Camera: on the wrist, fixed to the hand. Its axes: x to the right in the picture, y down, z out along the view.
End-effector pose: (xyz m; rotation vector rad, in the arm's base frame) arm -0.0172 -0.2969 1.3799 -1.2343 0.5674 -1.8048
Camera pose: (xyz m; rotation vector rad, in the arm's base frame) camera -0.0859 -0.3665 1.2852 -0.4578 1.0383 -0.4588
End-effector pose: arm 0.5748 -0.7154 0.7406 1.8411 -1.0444 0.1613
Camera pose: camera 0.5631 -0.6538 0.8614 0.6842 -2.2593 0.9854
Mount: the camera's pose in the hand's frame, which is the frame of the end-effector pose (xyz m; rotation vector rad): 0.0194 0.0811 -0.1076 0.0209 -0.0587 1.5268
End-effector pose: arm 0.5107 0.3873 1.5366 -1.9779 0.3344 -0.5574
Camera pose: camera 0.4720 0.2595 1.5100 -1.1845 1.5504 0.4834
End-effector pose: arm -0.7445 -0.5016 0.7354 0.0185 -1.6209 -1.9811
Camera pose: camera -0.6883 -0.6144 0.7868 -0.9595 -1.0176 -0.7375
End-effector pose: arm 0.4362 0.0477 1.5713 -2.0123 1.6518 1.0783
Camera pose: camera 0.3983 -0.0598 1.6457 0.2842 -2.6382 -1.1593
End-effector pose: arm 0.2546 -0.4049 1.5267 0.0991 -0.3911 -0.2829
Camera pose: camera 0.3341 -0.3286 1.4468 -0.2000 -0.4320 1.2261
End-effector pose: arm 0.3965 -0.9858 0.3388 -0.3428 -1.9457 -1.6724
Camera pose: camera 0.4485 -1.0772 0.4252 -1.3993 -1.0330 -0.5770
